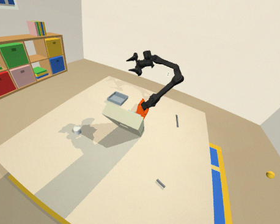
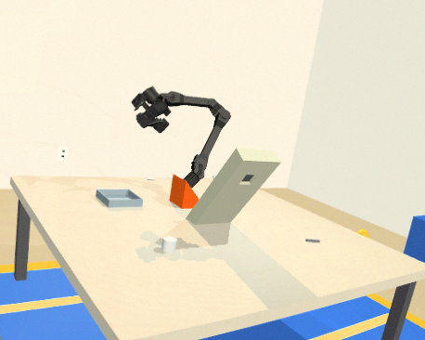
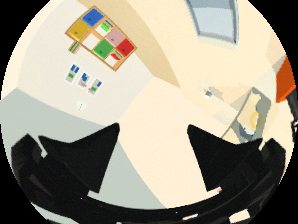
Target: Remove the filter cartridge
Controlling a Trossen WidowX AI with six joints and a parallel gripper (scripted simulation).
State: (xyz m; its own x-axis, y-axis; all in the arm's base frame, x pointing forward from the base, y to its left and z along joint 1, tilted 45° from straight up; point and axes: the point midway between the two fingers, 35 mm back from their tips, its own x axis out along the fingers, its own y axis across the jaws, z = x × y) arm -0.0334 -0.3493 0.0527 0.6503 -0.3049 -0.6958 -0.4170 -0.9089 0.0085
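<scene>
My gripper tip is 410 mm short of the white round filter cartridge, 260 mm to the right of it and 110 mm above it. Also, from my gripper tip: shallow grey-blue tray: 350 mm below, 50 mm to the right; grey bar: 590 mm to the left, 510 mm ahead, 360 mm below; beige service panel: 360 mm ahead, 260 mm to the left, 180 mm below.
</scene>
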